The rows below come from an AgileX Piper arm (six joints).
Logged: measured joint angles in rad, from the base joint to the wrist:
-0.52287 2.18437 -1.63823 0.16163 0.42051 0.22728
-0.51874 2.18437 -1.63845 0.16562 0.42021 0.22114
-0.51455 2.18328 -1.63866 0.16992 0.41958 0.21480
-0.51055 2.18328 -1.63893 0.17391 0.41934 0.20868
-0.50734 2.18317 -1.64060 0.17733 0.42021 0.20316
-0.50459 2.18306 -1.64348 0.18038 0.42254 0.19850
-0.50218 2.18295 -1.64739 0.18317 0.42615 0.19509
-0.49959 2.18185 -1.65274 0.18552 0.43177 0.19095
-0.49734 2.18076 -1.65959 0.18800 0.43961 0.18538
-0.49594 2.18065 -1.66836 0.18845 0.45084 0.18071
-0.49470 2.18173 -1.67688 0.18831 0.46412 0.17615
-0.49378 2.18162 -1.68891 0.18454 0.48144 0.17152
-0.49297 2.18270 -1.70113 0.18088 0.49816 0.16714
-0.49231 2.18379 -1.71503 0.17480 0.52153 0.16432
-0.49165 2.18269 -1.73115 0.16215 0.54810 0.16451
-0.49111 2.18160 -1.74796 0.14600 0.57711 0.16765
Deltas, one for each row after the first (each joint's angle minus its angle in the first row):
0.00413 0.00000 -0.00022 0.00399 -0.00030 -0.00614
0.00832 -0.00109 -0.00043 0.00829 -0.00093 -0.01248
0.01232 -0.00109 -0.00070 0.01228 -0.00117 -0.01860
0.01553 -0.00120 -0.00237 0.01570 -0.00030 -0.02412
0.01828 -0.00131 -0.00525 0.01875 0.00203 -0.02878
0.02069 -0.00142 -0.00916 0.02154 0.00564 -0.03219
0.02328 -0.00252 -0.01451 0.02389 0.01126 -0.03633
0.02553 -0.00361 -0.02136 0.02637 0.01910 -0.04190
0.02693 -0.00372 -0.03013 0.02682 0.03033 -0.04657
0.02817 -0.00264 -0.03865 0.02668 0.04361 -0.05113
0.02909 -0.00275 -0.05068 0.02291 0.06093 -0.05576
0.02990 -0.00167 -0.06290 0.01925 0.07765 -0.06014
0.03056 -0.00058 -0.07680 0.01317 0.10102 -0.06296
0.03122 -0.00168 -0.09292 0.00052 0.12759 -0.06277
0.03176 -0.00277 -0.10973 -0.01563 0.15660 -0.05963

